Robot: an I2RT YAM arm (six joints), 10 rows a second.
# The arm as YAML. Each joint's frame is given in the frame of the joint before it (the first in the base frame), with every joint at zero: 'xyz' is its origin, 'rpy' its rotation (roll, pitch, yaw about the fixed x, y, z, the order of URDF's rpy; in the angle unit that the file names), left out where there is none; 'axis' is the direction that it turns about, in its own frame. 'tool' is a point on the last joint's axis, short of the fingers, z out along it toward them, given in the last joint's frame.
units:
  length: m
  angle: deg
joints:
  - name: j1
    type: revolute
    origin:
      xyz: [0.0, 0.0, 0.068]
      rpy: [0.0, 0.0, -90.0]
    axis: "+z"
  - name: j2
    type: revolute
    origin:
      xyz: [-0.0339, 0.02, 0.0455]
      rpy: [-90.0, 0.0, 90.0]
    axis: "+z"
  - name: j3
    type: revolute
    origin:
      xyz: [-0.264, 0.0, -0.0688]
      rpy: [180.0, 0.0, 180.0]
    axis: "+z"
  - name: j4
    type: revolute
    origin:
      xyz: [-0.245, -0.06, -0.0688]
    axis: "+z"
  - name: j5
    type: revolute
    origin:
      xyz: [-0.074, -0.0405, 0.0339]
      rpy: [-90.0, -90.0, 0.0]
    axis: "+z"
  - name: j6
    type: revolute
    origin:
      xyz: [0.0, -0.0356, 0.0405]
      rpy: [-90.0, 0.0, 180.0]
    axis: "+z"
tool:
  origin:
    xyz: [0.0, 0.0, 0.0]
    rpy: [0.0, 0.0, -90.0]
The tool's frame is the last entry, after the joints.
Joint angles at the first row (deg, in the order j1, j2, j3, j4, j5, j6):
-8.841 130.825 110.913 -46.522 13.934 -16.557
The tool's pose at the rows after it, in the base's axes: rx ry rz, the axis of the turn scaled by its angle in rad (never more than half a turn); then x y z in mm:
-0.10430, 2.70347, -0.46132, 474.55, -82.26, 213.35
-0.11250, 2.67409, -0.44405, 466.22, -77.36, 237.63
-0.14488, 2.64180, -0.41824, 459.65, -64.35, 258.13
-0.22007, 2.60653, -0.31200, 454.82, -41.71, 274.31
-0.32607, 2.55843, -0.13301, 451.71, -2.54, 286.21
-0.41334, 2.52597, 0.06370, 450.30, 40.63, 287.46
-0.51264, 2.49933, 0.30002, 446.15, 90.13, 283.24
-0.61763, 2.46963, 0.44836, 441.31, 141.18, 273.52
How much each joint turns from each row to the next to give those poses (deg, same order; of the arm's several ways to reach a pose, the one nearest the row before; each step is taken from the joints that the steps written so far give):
0.022 -3.257 0.086 -0.284 -0.065 0.022
0.371 -3.234 0.004 -1.642 -0.831 -0.021
1.400 -2.778 -0.005 -1.200 -0.940 0.000
2.426 -2.272 0.002 -0.940 -4.153 0.065
4.414 -1.639 0.000 -0.240 -6.492 1.333
4.962 -0.088 0.001 0.458 -6.556 2.842
5.661 0.679 -0.130 0.940 -7.869 3.431
6.032 1.660 -0.003 2.362 -4.110 2.492

